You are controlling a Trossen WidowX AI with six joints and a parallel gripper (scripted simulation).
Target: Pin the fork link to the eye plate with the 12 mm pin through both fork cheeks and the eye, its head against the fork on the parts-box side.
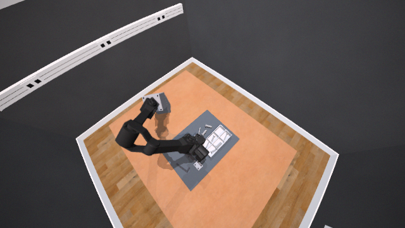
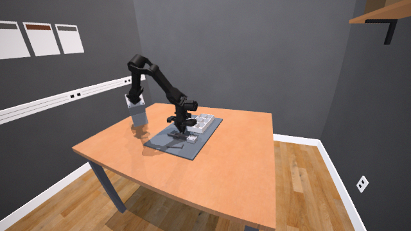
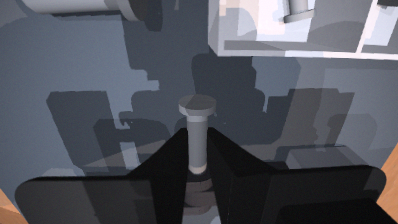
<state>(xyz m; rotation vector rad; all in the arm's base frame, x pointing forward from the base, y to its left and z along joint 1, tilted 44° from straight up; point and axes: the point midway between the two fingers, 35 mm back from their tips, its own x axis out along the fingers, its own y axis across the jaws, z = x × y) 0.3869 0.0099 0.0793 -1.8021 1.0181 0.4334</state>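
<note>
Now: the dark flat bar 4 cm to the right of my hand, 3 cm below it and 1 cm ahead of it. The rest, counted from my hand: dark fork link (4 cm to the right, 3 cm below, 3 cm behind); grey mat (6 cm to the left, 5 cm below, 1 cm ahead); thick headed pin (8 cm to the left, 4 cm behind, 3 cm below).
</note>
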